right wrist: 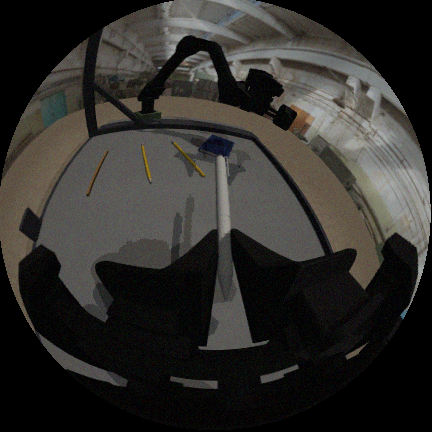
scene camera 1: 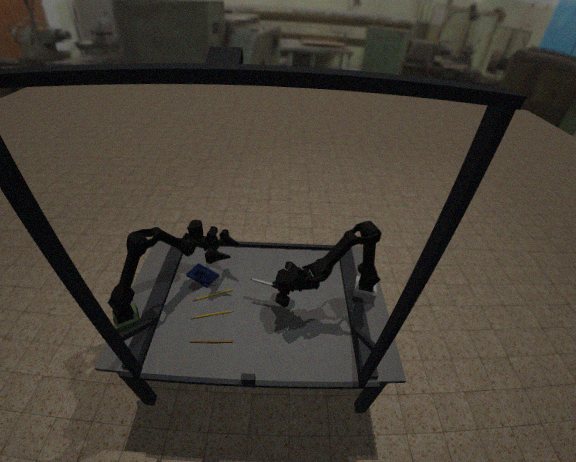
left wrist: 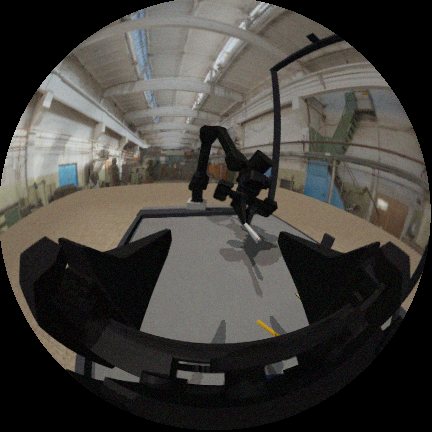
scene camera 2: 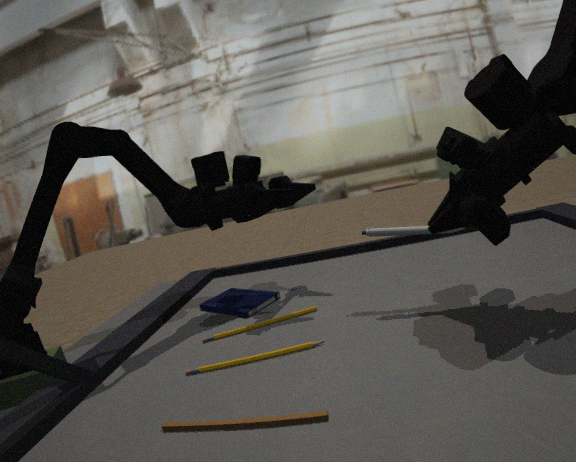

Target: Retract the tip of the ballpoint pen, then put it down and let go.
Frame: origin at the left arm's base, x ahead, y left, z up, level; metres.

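Seen in the pictures: left gripper, between the fingertips: [right wrist: 271,110] [scene camera 1: 234,250] [left wrist: 226,236] [scene camera 2: 305,189]; right gripper, between the fingertips: [right wrist: 223,234] [scene camera 1: 272,284] [left wrist: 245,223] [scene camera 2: 430,228]; left arm's base, origin of its link: [right wrist: 146,111] [scene camera 1: 125,315]; right arm's base, origin of its link: [scene camera 1: 366,285] [left wrist: 196,200].
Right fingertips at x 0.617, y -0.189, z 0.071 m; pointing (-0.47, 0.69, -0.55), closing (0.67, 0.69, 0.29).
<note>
Offsets run from my right fingertips to a thing's middle. Level surfaces: height alone.
A white ballpoint pen @(0.018 m left, 0.017 m back, 0.001 m up) [scene camera 1: 261,281] [scene camera 2: 397,231] [left wrist: 253,233] [right wrist: 223,200] is held above the table @(0.111 m down) [scene camera 1: 290,360]. My right gripper [scene camera 1: 274,286] [scene camera 2: 431,229] [left wrist: 245,223] [right wrist: 223,234] is shut on the pen around its middle. In the right wrist view the clip end points away, over the table, and the tapered end lies back between the fingers. Whether the writing tip is out is too small to tell. My left gripper [scene camera 1: 233,250] [scene camera 2: 313,187] [left wrist: 226,236] is open and empty, raised above the table's back left part, apart from the pen.
A blue notebook @(0.286 m left, 0.236 m back, 0.105 m down) [scene camera 1: 202,275] [scene camera 2: 240,301] [right wrist: 216,145] lies at the back left of the table. Two yellow pencils @(0.149 m left, 0.233 m back, 0.107 m down) [scene camera 1: 213,295] @(0.049 m left, 0.271 m back, 0.107 m down) [scene camera 1: 212,315] and an orange stick @(0.073 m right, 0.321 m back, 0.107 m down) [scene camera 1: 211,342] [scene camera 2: 245,421] lie in front of it. Dark frame posts [scene camera 1: 440,225] stand around the table.
</note>
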